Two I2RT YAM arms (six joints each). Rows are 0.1 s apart.
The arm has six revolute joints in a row. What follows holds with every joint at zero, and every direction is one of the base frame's.
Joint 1 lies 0.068 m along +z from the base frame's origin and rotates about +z.
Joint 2 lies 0.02 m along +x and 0.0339 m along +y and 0.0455 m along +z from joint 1 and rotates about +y.
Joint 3 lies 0.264 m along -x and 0.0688 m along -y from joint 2 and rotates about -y.
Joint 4 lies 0.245 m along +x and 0.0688 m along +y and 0.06 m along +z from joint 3 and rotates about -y.
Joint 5 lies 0.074 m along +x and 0.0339 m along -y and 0.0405 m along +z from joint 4 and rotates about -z.
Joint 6 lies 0.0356 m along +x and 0.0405 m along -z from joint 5 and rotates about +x.
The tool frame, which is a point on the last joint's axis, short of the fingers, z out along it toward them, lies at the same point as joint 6; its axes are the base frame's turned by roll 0, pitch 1.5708 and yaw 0 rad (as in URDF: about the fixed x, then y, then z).
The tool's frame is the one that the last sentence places.
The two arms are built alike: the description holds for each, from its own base.
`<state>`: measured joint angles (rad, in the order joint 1, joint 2, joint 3, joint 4, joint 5, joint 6); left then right.
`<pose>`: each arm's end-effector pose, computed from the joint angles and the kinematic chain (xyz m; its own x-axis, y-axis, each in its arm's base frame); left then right.
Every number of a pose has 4 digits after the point.
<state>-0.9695 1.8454 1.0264 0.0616 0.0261 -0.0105 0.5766 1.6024 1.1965 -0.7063 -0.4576 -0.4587</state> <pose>0.2155 -0.3158 0.1543 -0.3974 0.5607 -0.7264 0.8309 0.5558 -0.0256 0.2631 0.1898 0.2408 -0.3848 -0.7241 -0.5723 -0.9184 0.3623 0.1592</pose>
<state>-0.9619 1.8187 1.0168 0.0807 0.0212 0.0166 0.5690 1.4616 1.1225 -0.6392 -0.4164 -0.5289</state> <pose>0.2170 -0.3126 0.1627 -0.3638 0.5508 -0.7511 0.8354 0.5497 -0.0015 0.2464 0.1747 0.2626 -0.2587 -0.7132 -0.6514 -0.9423 0.3346 0.0079</pose>
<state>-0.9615 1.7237 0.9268 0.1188 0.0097 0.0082 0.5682 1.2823 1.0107 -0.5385 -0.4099 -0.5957</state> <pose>0.2056 -0.2952 0.1724 -0.3522 0.5191 -0.7788 0.8273 0.5618 0.0003 0.2204 0.1575 0.2814 -0.0985 -0.6734 -0.7326 -0.9428 0.2988 -0.1479</pose>
